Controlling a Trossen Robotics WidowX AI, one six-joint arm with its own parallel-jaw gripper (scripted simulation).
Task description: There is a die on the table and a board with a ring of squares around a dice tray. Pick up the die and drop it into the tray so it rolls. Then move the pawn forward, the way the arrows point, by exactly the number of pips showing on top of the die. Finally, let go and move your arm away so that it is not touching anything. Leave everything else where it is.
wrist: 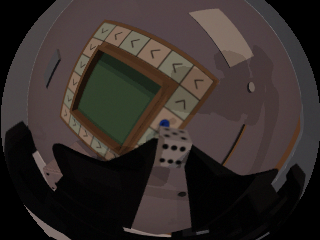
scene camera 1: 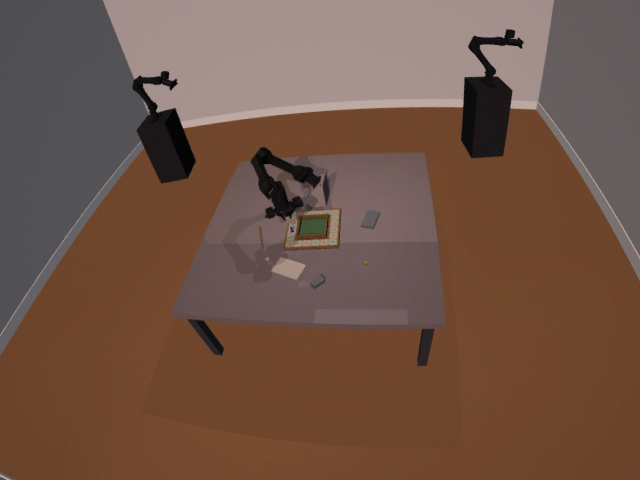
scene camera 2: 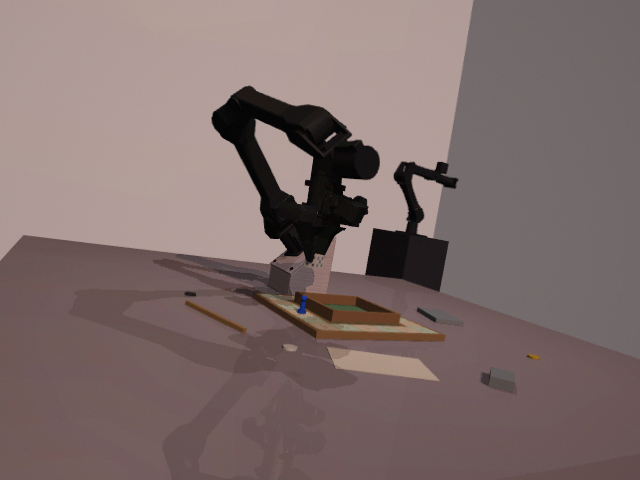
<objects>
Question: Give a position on a pale card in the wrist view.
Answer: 223, 32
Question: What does my gripper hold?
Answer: A white die.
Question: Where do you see a pale card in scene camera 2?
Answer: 346, 359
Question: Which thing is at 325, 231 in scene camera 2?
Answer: My gripper.
</objects>
